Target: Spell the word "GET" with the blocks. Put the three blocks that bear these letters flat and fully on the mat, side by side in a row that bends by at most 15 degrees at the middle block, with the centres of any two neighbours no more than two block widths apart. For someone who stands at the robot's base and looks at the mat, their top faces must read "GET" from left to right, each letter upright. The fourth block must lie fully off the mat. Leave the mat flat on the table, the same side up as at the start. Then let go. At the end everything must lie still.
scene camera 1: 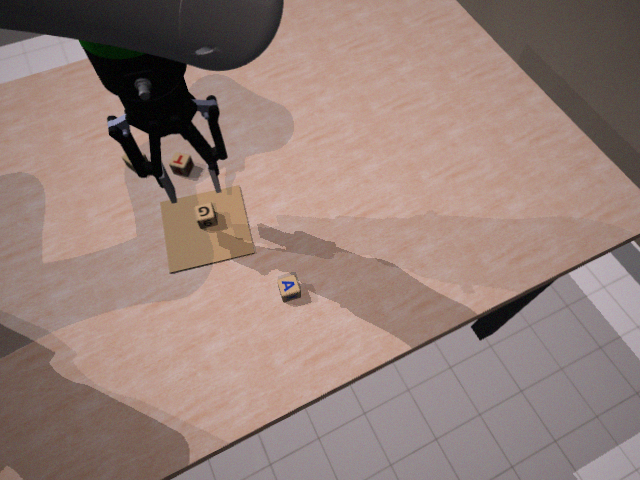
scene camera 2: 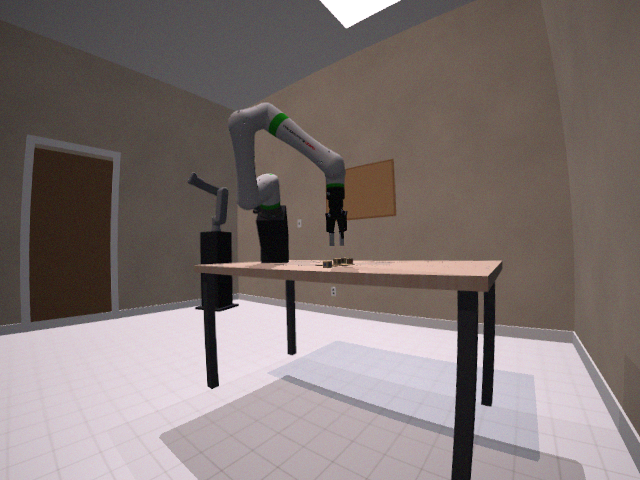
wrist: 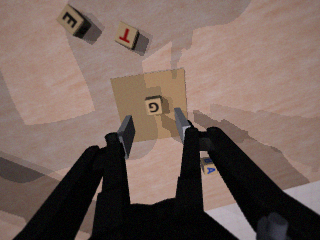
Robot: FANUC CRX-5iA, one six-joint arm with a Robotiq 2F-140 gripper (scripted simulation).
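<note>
My gripper shows at [scene camera 1: 195,190], and you get my gripper [wrist: 154,120] from the wrist too. Then there's a tan mat [scene camera 1: 188,246], and the wrist view has that mat [wrist: 130,92] as well.
</note>
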